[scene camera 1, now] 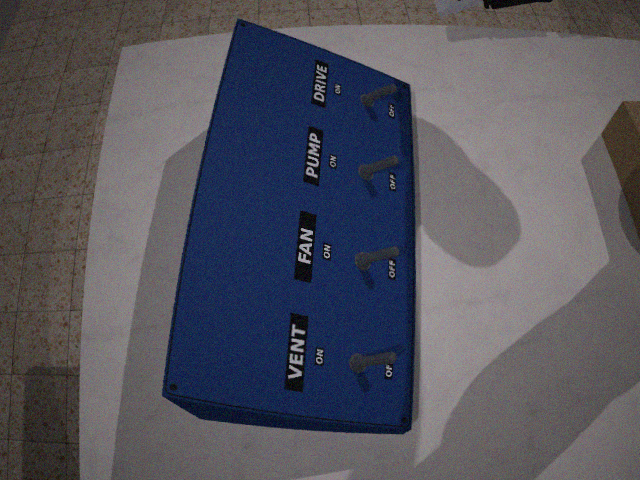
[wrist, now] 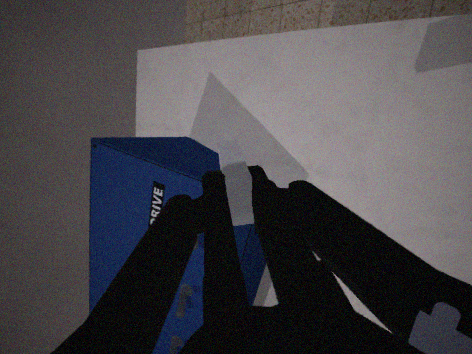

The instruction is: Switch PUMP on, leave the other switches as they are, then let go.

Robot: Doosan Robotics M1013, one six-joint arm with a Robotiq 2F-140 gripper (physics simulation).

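A blue switch panel lies on the white table. In the scene view the grey PUMP lever leans to its OFF mark. The DRIVE lever, FAN lever and VENT lever also lean to OFF. My gripper is shut with nothing between its fingers. In the wrist view its fingertips appear over the panel's edge, to the right of the DRIVE label, apart from the levers. The black finger linkages hide much of the panel there. The gripper does not show in the scene view.
The white table extends around the panel, with tiled floor beyond its edge. A brown box-like object stands at the right edge of the scene view. Shadows fall on the table right of the panel.
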